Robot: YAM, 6 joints.
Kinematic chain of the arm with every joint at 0, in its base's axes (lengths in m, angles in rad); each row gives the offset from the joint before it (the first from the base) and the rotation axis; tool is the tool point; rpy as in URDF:
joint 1: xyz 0 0 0.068 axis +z
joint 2: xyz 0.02 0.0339 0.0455 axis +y
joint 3: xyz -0.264 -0.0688 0 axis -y
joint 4: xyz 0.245 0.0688 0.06 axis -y
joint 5: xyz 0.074 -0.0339 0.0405 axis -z
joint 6: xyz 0.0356 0 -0.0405 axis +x
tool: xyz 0 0 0 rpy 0 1.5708 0
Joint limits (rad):
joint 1: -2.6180..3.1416
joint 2: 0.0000..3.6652
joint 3: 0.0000..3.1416
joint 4: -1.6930..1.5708
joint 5: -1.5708..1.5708
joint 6: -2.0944..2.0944
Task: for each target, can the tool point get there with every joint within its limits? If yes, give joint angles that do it. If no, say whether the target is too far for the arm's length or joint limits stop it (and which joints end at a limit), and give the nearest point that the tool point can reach.
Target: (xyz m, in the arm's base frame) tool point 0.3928 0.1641 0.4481
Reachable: yes | joints 0.4755 2.1812 2.6821 -1.1620 1.2631 1.7131
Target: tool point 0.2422 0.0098 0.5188
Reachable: yes | joints -0.0288 1.2926 1.2847 1.0968 -0.4918 -1.3894
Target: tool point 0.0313 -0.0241 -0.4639
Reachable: no: joint limits stop it (at a limit: joint 2) | nearest point 0.0751 -0.0579 -0.3460 | short by 0.130 m
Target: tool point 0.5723 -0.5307 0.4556
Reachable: no: too far | nearest point 0.4332 -0.4017 0.3702 | short by 0.208 m
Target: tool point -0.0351 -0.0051 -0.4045
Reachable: no: joint limits stop it (at a limit: joint 1, joint 2) | nearest point -0.0735 -0.0016 -0.3351 | short by 0.079 m
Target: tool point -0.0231 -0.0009 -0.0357
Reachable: yes | joints -1.4969 3.2179 0.5543 -0.8518 0.7056 -1.4587
